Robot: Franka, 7 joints.
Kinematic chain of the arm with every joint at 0, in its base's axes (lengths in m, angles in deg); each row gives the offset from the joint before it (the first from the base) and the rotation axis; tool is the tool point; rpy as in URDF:
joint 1: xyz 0 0 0.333 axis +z
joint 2: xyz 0 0 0 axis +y
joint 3: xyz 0 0 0.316 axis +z
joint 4: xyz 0.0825 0 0 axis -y
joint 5: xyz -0.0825 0 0.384 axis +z
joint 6: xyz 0 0 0 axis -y
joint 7: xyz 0.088 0 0 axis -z
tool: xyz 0 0 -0.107 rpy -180 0 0
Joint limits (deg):
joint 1: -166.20..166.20
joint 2: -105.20..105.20
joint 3: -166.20..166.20
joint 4: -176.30..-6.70
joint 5: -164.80..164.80
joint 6: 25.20..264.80
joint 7: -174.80..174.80
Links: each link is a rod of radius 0.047 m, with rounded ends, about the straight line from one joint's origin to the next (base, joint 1, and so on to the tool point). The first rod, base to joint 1, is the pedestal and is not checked.
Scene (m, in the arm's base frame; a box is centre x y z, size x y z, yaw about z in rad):
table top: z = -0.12
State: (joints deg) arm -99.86 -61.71 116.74 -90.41 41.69 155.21 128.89
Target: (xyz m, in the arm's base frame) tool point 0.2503 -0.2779 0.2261
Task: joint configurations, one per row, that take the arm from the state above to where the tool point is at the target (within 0.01 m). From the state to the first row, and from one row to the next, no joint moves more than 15 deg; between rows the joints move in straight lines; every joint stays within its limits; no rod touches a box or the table.
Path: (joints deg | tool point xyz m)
1: -104.32 -63.49 113.75 -103.84 41.98 153.26 128.89 | 0.6407 0.2128 0.2604
2: -108.78 -65.27 110.76 -117.28 42.27 151.31 128.89 | 0.6045 0.0410 0.2276
3: -113.24 -67.04 107.78 -130.71 42.56 149.36 128.89 | 0.5194 -0.1079 0.2131
4: -117.69 -68.82 104.79 -144.14 42.85 147.41 128.89 | 0.3963 -0.2180 0.2140
5: -122.15 -70.60 101.80 -157.57 43.13 145.46 128.89 | 0.2503 -0.2779 0.2261

